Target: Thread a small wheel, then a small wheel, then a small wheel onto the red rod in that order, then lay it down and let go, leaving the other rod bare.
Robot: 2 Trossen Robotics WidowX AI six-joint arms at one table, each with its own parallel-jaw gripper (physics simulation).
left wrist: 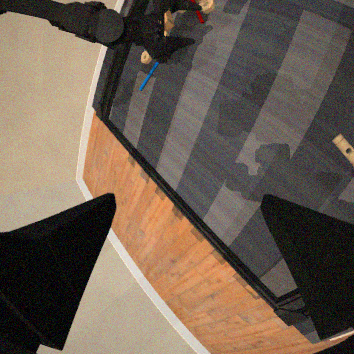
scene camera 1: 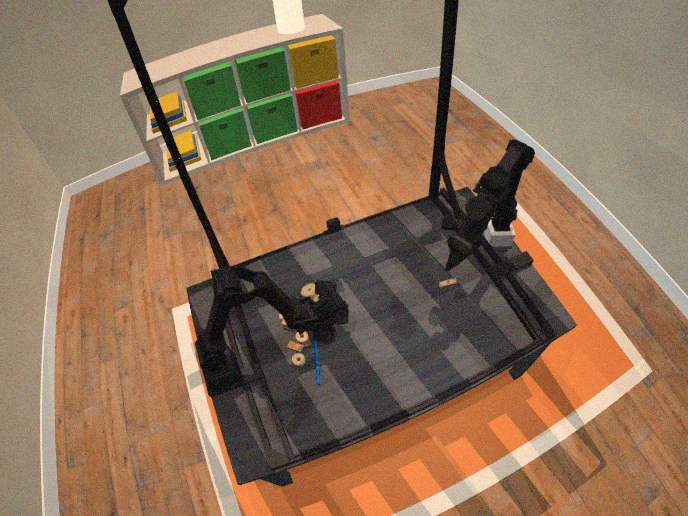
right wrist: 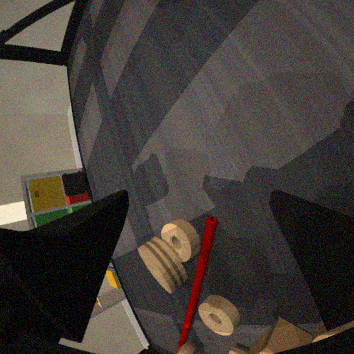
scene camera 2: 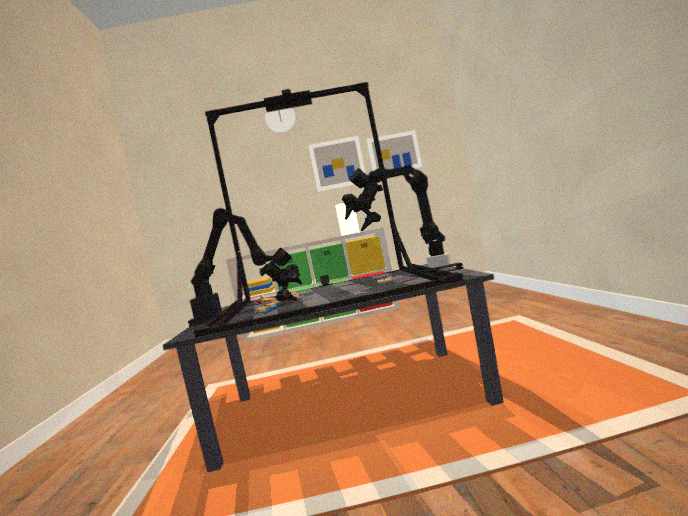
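Seen in the pictures: left gripper, fingertip midpoint: (left wrist: 190, 201) (scene camera 1: 450, 267) (scene camera 2: 353, 225); right gripper, fingertip midpoint: (left wrist: 197, 25) (right wrist: 201, 197) (scene camera 2: 299, 292); left arm's base, link origin: (scene camera 1: 500, 224) (scene camera 2: 437, 254); right arm's base, link origin: (scene camera 1: 216, 363) (scene camera 2: 204, 296).
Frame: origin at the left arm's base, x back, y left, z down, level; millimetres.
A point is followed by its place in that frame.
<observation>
The red rod (right wrist: 198, 280) @(x -711, y 277, z 58 mm) (left wrist: 201, 18) @(x -651, y 286, z 59 mm) lies bare on the table. Beside it in the right wrist view lie a pale wooden wheel (right wrist: 189, 238) @(x -665, y 271, z 56 mm), a thick grooved wooden piece (right wrist: 159, 267) @(x -689, y 255, z 32 mm) and another pale wheel (right wrist: 228, 310) @(x -731, y 309, z 59 mm). The blue rod (scene camera 1: 317, 366) @(x -668, y 503, z 59 mm) (left wrist: 149, 76) @(x -662, y 505, z 63 mm) (scene camera 2: 272, 307) @(x -668, y 481, z 58 mm) lies bare nearer the table's front. My right gripper (right wrist: 201, 197) @(x -619, y 303, z 34 mm) is open and empty above the table, over the red rod's near surroundings; its arm hides part of the pieces in scene camera 1. My left gripper (left wrist: 190, 201) @(x -283, y 341, z -215 mm) (scene camera 2: 355, 222) @(x -283, y 341, z -215 mm) is open and empty, high above the table's right side.
More wooden wheels (scene camera 1: 293, 358) @(x -743, y 478, z 54 mm) (scene camera 1: 305, 289) @(x -718, y 231, z 41 mm) and an orange-brown block (scene camera 1: 294, 346) (right wrist: 285, 337) lie near the right arm. A pale bar with holes (scene camera 1: 442, 283) @(x -255, y 218, z 48 mm) (left wrist: 341, 141) @(x -252, y 214, z 48 mm) lies on the right side in scene camera 1. Frame posts (scene camera 1: 442, 111) @(x -235, y -193, z -368 mm) rise at the table's back.
</observation>
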